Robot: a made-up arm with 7 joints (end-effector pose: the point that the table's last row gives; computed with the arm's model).
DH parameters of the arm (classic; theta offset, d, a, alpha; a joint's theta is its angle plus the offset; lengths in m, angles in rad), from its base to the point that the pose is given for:
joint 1: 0 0.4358 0 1.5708
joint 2: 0 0.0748 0 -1.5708
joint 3: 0 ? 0.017 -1.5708
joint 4: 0 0.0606 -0.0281 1.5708
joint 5: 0 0.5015 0 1.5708
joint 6: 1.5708 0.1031 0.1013 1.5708
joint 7: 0 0.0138 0 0
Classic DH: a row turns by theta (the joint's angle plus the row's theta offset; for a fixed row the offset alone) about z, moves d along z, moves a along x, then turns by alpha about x.
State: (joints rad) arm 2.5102 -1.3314 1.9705 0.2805 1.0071 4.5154 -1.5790
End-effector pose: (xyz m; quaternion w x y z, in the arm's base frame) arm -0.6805 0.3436 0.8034 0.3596 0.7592 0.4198 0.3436
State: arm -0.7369 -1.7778 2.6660 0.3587 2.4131 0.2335 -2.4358
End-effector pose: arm 0.6880 -0.7131 0.5380 0.1791 0.4590 0.6731 -0.5515
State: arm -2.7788 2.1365 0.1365 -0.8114 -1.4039 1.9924 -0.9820
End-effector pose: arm 0.2688 0.0955 -0.2682 0.1007 0.9550 -0.2503 0.1234
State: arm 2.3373 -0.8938 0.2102 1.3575 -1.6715 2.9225 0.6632
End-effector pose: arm -0.5628 0.4262 0.5398 0.6632 0.3578 -0.6305 0.1859
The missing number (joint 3, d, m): 0.3986
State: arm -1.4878 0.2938 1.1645 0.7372 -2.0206 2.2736 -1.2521
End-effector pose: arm 0.2072 0.3100 1.1680 0.7879 -0.3589 0.4769 -0.1519
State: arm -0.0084 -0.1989 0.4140 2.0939 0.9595 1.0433 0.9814
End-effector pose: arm 0.4969 0.0634 0.4458 0.3408 -0.7222 0.5923 0.1064
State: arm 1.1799 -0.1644 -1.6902 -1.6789 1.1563 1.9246 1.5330
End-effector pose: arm -0.3463 0.1909 0.8063 0.6204 0.0343 -0.7748 -0.1163
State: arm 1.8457 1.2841 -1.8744 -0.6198 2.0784 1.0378 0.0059
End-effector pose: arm 0.1040 -0.8531 0.7979 0.6426 0.3406 0.0367 -0.6854
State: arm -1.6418 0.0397 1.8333 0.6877 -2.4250 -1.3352 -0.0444
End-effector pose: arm 0.1190 0.1509 1.3337 0.4315 0.4295 -0.7926 -0.0326
